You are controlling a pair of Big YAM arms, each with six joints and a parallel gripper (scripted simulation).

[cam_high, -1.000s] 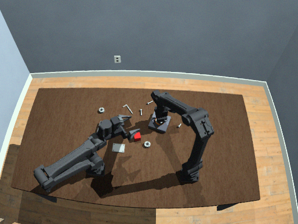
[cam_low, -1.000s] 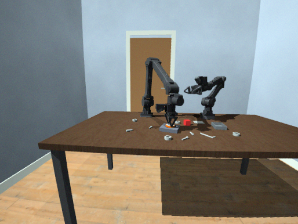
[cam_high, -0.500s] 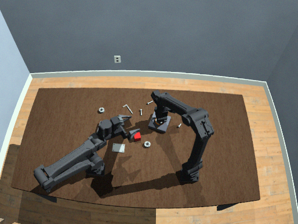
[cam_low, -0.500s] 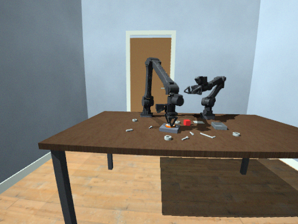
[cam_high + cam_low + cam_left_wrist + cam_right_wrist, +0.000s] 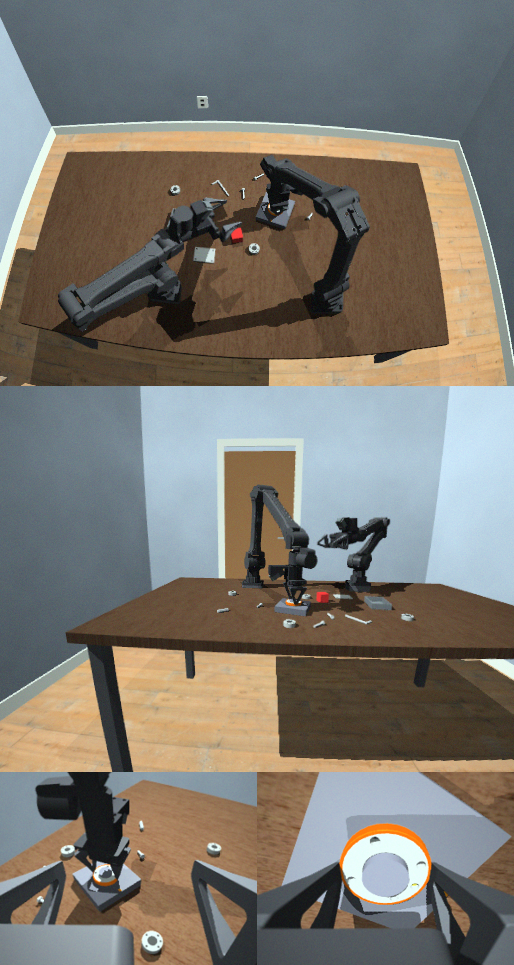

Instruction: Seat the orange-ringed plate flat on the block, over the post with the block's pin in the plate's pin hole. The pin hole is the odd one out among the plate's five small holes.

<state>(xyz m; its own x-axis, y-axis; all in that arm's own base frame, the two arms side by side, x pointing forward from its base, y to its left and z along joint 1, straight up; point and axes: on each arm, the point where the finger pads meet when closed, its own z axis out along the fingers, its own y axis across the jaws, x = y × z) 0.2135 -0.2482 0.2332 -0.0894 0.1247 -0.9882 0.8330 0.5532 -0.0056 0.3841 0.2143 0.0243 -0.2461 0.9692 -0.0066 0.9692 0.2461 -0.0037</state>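
Now: the grey block 30 mm behind my right hand, 20 mm below it and 10 mm to the left of it. The rest, counted from my right hand: red cube (150 mm to the left, 130 mm behind, 20 mm below); then grey tray (380 mm to the left, 90 mm behind, 30 mm below).
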